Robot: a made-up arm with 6 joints. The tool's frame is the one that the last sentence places.
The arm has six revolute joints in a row. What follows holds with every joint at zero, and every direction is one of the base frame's. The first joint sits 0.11 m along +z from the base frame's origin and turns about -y. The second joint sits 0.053 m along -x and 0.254 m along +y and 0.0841 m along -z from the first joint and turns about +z. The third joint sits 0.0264 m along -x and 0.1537 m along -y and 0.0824 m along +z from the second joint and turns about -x. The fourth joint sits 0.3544 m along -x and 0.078 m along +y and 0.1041 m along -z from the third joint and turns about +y. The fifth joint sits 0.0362 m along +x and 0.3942 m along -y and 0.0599 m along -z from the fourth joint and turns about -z. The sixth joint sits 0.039 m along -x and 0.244 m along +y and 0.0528 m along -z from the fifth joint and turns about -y. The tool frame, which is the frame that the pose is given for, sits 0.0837 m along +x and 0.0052 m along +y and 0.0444 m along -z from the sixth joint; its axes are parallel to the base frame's.
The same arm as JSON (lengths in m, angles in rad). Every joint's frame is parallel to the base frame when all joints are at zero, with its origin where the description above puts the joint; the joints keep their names.
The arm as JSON. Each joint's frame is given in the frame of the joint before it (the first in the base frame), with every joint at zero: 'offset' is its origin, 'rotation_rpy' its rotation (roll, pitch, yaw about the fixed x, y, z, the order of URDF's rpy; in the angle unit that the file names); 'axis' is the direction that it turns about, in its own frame. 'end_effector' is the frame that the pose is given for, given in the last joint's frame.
{"length_unit": "m", "angle_unit": "rad", "chain": [
  {"id": "joint 1", "offset": [0.0, 0.0, 0.11], "rotation_rpy": [0.0, 0.0, 0.0], "axis": [0.0, -1.0, 0.0]},
  {"id": "joint 2", "offset": [-0.053, 0.254, -0.0841], "rotation_rpy": [0.0, 0.0, 0.0], "axis": [0.0, 0.0, 1.0]},
  {"id": "joint 3", "offset": [-0.0264, -0.1537, 0.0824], "rotation_rpy": [0.0, 0.0, 0.0], "axis": [-1.0, 0.0, 0.0]},
  {"id": "joint 4", "offset": [-0.3544, 0.078, -0.1041], "rotation_rpy": [0.0, 0.0, 0.0], "axis": [0.0, 1.0, 0.0]},
  {"id": "joint 5", "offset": [0.0362, -0.3942, -0.0599], "rotation_rpy": [0.0, 0.0, 0.0], "axis": [0.0, 0.0, -1.0]},
  {"id": "joint 6", "offset": [-0.039, 0.244, -0.0528], "rotation_rpy": [0.0, 0.0, 0.0], "axis": [0.0, -1.0, 0.0]}
], "end_effector": {"offset": [0.0837, 0.0052, -0.0444], "rotation_rpy": [0.0, 0.0, 0.0]}}

